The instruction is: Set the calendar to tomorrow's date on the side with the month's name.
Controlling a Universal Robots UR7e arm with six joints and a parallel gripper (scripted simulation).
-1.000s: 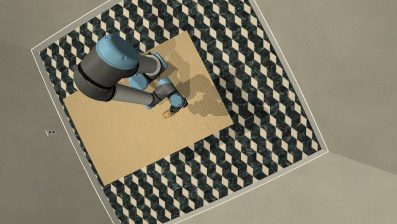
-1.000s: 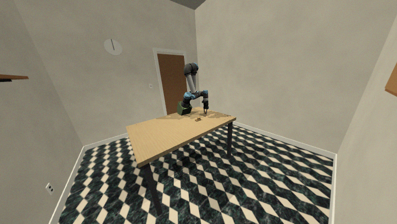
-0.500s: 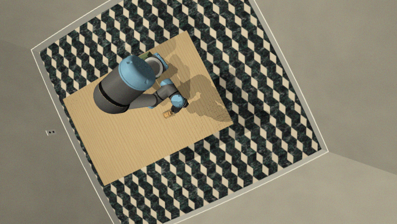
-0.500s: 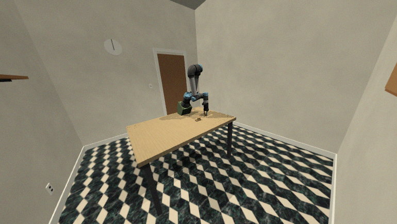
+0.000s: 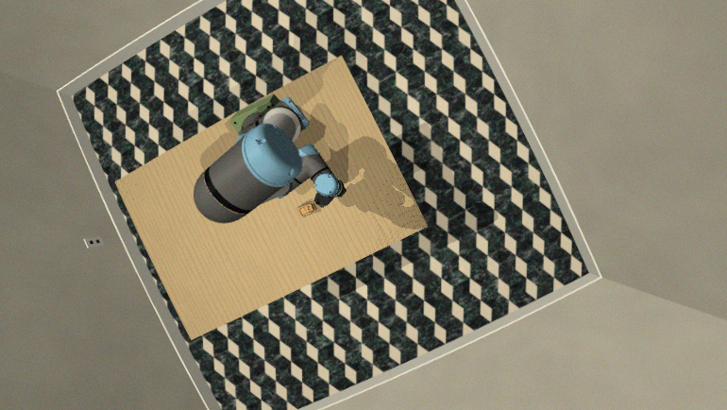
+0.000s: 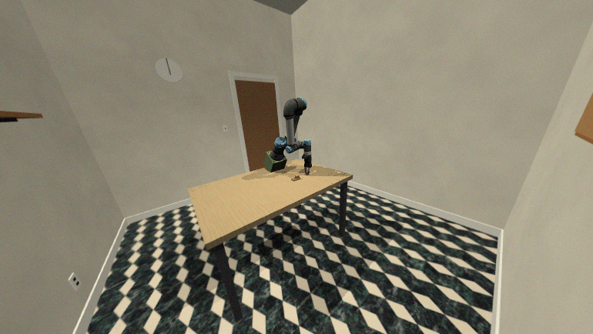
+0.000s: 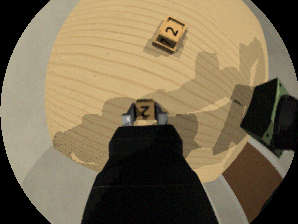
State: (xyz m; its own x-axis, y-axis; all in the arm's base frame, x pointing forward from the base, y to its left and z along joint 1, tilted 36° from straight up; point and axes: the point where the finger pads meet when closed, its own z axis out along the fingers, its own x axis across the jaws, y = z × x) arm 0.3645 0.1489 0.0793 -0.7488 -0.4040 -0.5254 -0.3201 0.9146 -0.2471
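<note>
Now: the wooden cube 10 mm below my hand. Also, from my hand: wooden tray: 160 mm to the right, 30 mm below, 10 mm ahead.
</note>
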